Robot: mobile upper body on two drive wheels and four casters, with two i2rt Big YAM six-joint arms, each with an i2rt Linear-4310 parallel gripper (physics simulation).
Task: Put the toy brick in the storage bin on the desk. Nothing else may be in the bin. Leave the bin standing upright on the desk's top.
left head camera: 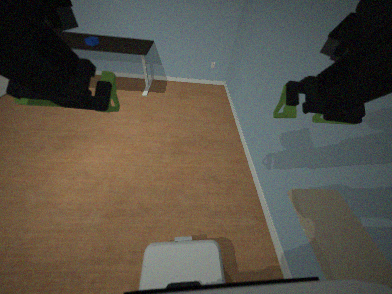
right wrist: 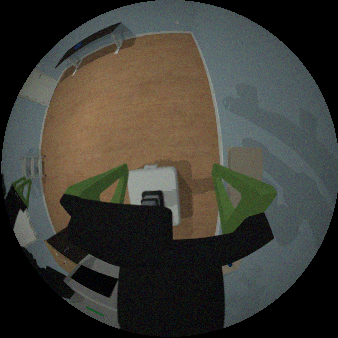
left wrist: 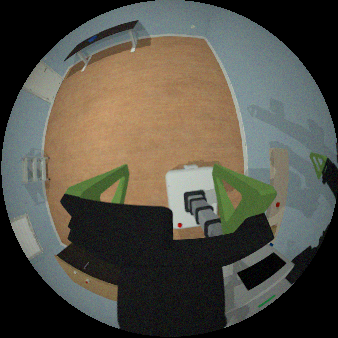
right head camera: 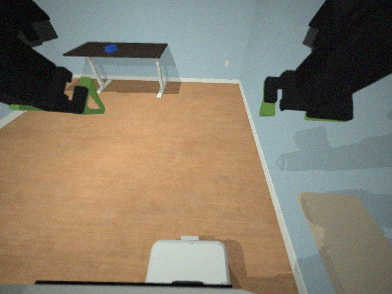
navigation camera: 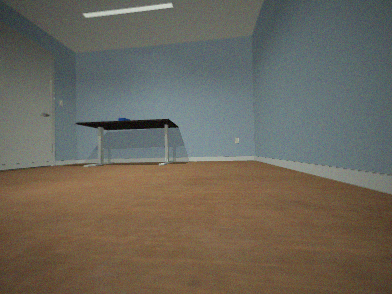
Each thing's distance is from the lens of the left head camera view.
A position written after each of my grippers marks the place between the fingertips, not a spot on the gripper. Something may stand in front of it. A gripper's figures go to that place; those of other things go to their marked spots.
my left gripper (left head camera: 94,106): 0.38 m
my right gripper (left head camera: 293,117): 0.43 m
